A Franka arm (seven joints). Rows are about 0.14 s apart.
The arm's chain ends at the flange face. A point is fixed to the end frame.
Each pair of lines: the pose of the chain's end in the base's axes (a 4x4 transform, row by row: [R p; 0 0 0 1], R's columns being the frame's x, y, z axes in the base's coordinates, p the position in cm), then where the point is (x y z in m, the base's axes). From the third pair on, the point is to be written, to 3 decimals.
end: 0.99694 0.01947 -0.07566 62.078; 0.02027 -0.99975 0.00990 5.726; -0.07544 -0.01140 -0.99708 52.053; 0 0 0 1
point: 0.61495 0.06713 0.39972
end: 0.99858 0.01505 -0.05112 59.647; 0.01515 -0.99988 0.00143 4.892; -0.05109 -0.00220 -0.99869 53.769; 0 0 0 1
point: 0.59365 0.05775 0.41669
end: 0.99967 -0.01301 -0.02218 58.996; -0.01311 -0.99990 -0.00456 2.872; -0.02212 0.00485 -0.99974 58.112; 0 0 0 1
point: 0.591 0.037 0.460
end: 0.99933 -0.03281 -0.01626 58.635; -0.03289 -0.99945 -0.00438 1.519; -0.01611 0.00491 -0.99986 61.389; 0 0 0 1
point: 0.588 0.023 0.493
